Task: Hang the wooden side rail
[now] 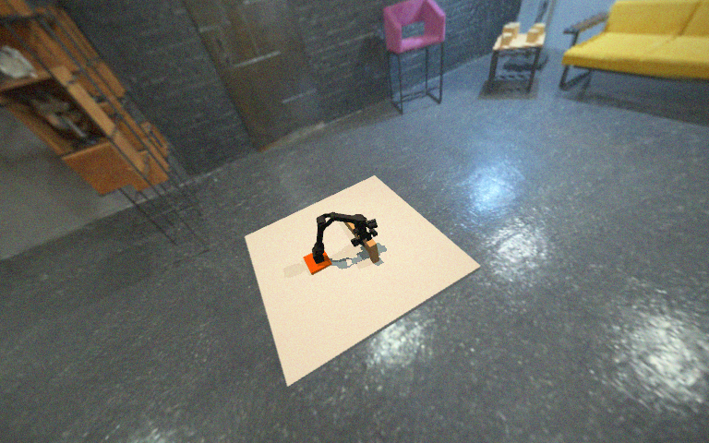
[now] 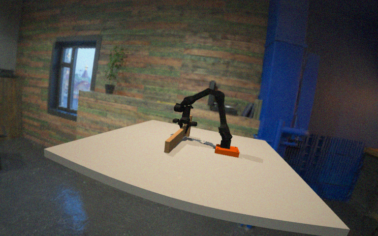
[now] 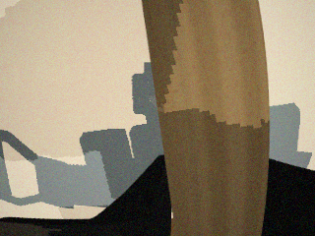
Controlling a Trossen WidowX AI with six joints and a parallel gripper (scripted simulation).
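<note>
Right now my gripper tip is 110 mm to the left of the headboard post and 40 mm below it.
</note>
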